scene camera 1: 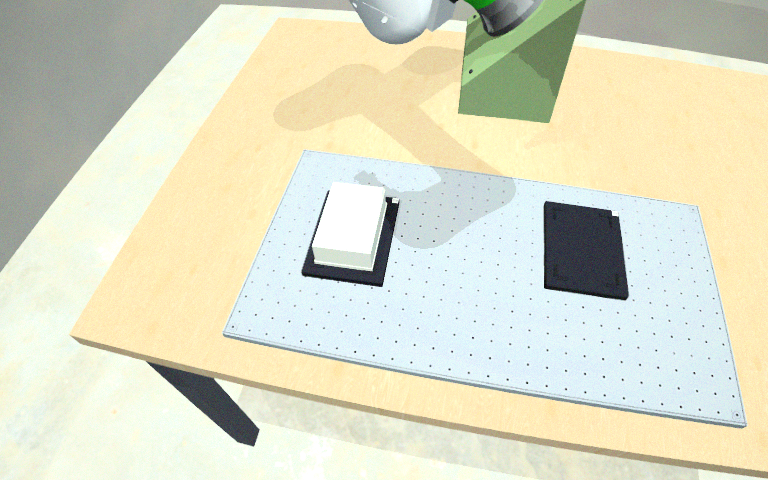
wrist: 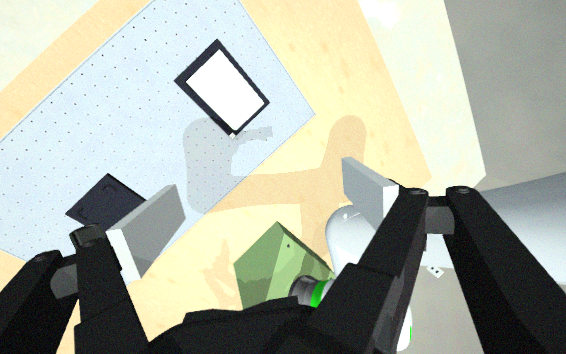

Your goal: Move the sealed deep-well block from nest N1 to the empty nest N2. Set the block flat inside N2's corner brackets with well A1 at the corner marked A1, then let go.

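Frame: origin at the arm's base, x ahead, y left, z up, level; metres.
Where they show: gripper, fingertip midpoint: (wrist: 261,188); arm's base at its link origin: (scene camera 1: 517,6).
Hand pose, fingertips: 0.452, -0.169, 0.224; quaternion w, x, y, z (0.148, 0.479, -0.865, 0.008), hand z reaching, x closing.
Things, the pixels of their centre, and the offset from my fingertips, as dx, dy, dz. Level surfaces: height alone.
- sealed deep-well block at the middle of its body: (scene camera 1: 351,224) (wrist: 226,92) +0.036, -0.052, -0.343
- nest N1 at the middle of its body: (scene camera 1: 352,234) (wrist: 225,92) +0.036, -0.052, -0.368
- Nest N2 at the middle of its body: (scene camera 1: 583,247) (wrist: 121,215) -0.001, +0.300, -0.368
- light blue perforated board at its surface level: dz -0.376
- wooden table at its surface level: dz -0.389
The sealed deep-well block (scene camera 1: 350,220) (wrist: 227,90) is a white box lying flat on nest N1 (scene camera 1: 345,274) (wrist: 199,62), a black plate at the left of the board in the scene view. Nest N2 (scene camera 1: 586,251) (wrist: 107,200) is a black plate at the right with low corner brackets and nothing on it. Each nest has a small white mark at its far right corner in the scene view; the lettering is unreadable. My gripper (wrist: 261,188) is wide open and empty, well above the table and away from the block. Its fingers do not show in the scene view.
The nests sit on a light blue perforated board (scene camera 1: 475,316) (wrist: 75,110) on a wooden table (scene camera 1: 169,226) (wrist: 325,65). A green pedestal (scene camera 1: 498,99) (wrist: 257,270) stands behind the board. Part of the arm (scene camera 1: 396,22) hangs at the top of the scene view, and its shadow crosses the board.
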